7 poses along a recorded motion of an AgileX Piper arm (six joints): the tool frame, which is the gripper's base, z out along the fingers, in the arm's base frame.
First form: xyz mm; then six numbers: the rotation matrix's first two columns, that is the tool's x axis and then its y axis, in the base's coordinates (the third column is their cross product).
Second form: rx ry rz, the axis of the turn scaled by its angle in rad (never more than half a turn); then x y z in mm. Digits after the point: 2 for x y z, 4 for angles.
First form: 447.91 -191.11 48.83 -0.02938 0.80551 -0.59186 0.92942 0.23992 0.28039
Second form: 1.5888 1.8544 -0.2394 447.91 -191.11 48.83
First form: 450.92 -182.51 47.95 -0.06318 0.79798 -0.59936 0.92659 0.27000 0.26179
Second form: 1.5560 1.8853 -0.2499 450.92 -182.51 47.95
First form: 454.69 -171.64 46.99 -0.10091 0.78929 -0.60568 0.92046 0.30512 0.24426
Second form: 1.5170 1.9195 -0.2561 454.69 -171.64 46.99
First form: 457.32 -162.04 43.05 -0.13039 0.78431 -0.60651 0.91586 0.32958 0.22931
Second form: 1.4912 1.9482 -0.2599 457.32 -162.04 43.05
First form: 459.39 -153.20 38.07 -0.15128 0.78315 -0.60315 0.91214 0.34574 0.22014
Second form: 1.4757 1.9704 -0.2583 459.39 -153.20 38.07
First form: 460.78 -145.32 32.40 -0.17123 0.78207 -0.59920 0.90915 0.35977 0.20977
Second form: 1.4626 1.9922 -0.2586 460.78 -145.32 32.40
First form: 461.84 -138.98 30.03 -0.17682 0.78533 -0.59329 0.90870 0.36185 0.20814
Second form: 1.4634 2.0009 -0.2541 461.84 -138.98 30.03
